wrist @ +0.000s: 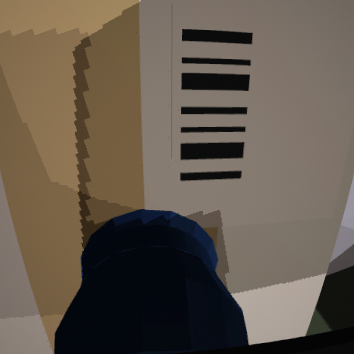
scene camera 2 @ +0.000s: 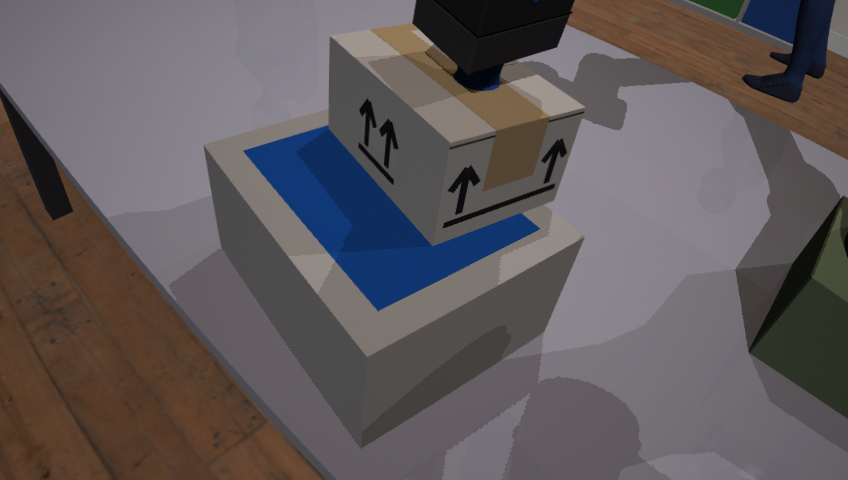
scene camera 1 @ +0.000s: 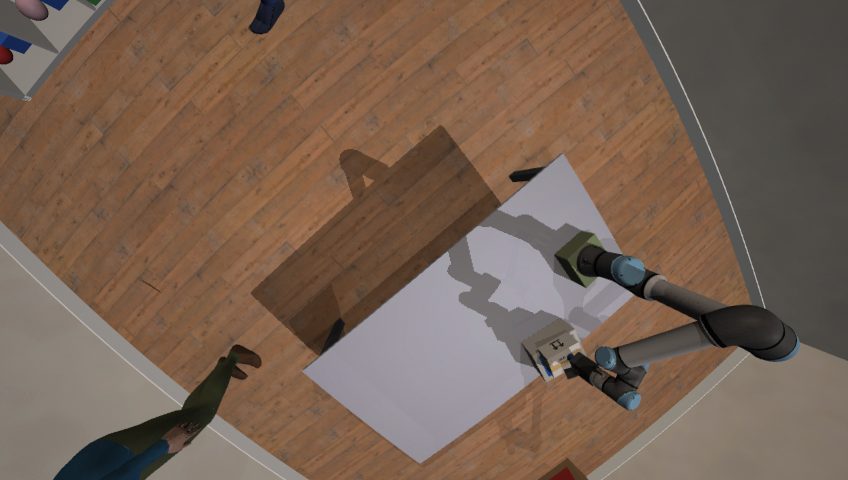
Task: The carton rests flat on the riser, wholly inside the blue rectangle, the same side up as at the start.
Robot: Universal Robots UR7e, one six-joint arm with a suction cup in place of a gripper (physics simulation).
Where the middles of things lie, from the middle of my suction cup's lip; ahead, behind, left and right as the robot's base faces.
Scene:
The carton [scene camera 2: 453, 160] lies 50 mm below my suction cup and 20 mm ahead of it. The rest, counted from my suction cup: riser [scene camera 2: 385, 324] (160 mm below, 60 mm to the left, 30 mm ahead).

